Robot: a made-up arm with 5 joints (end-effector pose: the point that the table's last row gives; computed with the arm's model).
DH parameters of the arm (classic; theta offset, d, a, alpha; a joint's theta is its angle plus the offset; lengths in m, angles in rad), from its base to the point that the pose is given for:
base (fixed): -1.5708 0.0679 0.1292 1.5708
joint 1: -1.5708 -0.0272 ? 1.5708
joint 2: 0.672 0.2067 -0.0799 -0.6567
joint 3: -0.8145 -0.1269 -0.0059 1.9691
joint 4: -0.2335 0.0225 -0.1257 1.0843
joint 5: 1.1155 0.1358 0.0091 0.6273
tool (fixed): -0.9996 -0.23 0 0
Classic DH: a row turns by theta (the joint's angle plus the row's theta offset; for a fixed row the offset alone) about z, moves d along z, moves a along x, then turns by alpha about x.
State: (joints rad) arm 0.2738 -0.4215 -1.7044 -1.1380 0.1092
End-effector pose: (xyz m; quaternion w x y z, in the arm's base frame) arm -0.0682 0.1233 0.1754 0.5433 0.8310 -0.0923 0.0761
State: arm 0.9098 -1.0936 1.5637 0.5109 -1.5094
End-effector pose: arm 0.1698 0.0908 -0.0514 0.0161 -0.0446 0.1456 -0.9882
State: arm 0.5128 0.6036 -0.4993 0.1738 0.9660
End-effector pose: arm 0.0872 -0.0652 0.1995 0.4607 0.7775 0.4248 0.0531
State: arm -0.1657 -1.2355 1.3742 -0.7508 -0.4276
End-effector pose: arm 0.1084 0.2022 0.1661 0.5758 0.2229 0.3162 -0.7203
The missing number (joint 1, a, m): 0.0327
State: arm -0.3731 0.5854 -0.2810 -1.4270 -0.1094
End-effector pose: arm 0.2173 0.2161 0.1329 0.4654 0.2809 0.5882 -0.5987
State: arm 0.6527 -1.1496 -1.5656 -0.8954 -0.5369
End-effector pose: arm -0.1746 0.0501 0.0487 0.6416 0.7204 0.1181 0.2355
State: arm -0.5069 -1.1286 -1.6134 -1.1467 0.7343
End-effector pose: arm -0.1413 0.0925 0.2013 0.2677 0.7219 -0.5397 0.3403
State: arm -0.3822 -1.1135 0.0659 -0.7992 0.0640
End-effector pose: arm -0.0750 0.0918 0.3432 0.6564 0.7186 0.2017 -0.1099
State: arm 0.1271 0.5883 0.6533 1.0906 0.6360
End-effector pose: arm 0.3083 -0.2156 0.0499 0.2240 -0.7745 -0.5483 0.2224
